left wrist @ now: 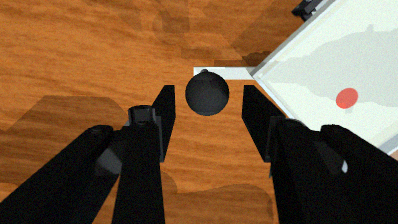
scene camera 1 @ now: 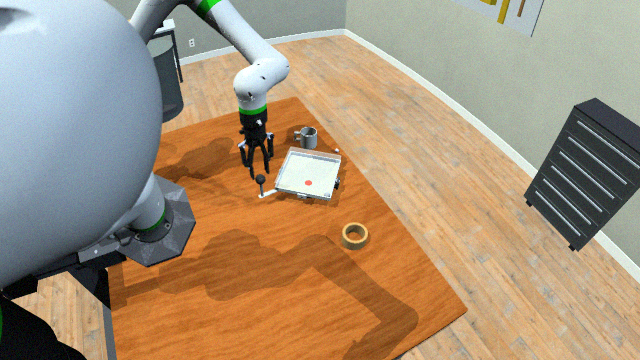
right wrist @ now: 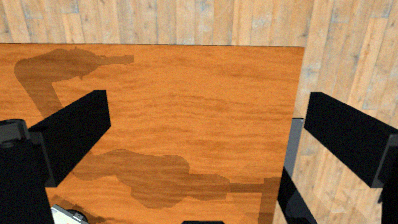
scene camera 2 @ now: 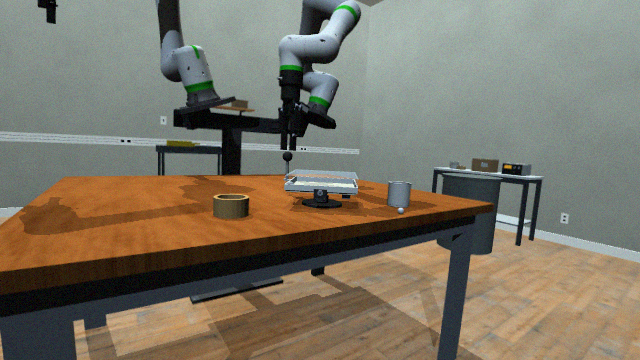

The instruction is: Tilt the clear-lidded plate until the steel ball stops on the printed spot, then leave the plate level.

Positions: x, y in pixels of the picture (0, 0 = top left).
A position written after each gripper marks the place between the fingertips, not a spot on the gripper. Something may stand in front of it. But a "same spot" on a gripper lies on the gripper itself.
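The left gripper shows in scene camera 2 [288, 150]. The left gripper shows in scene camera 1 and in the left wrist view too, and it is the same spot on it at [scene camera 1: 247, 162] and [left wrist: 123, 155]. In the right wrist view the left gripper is out of frame.
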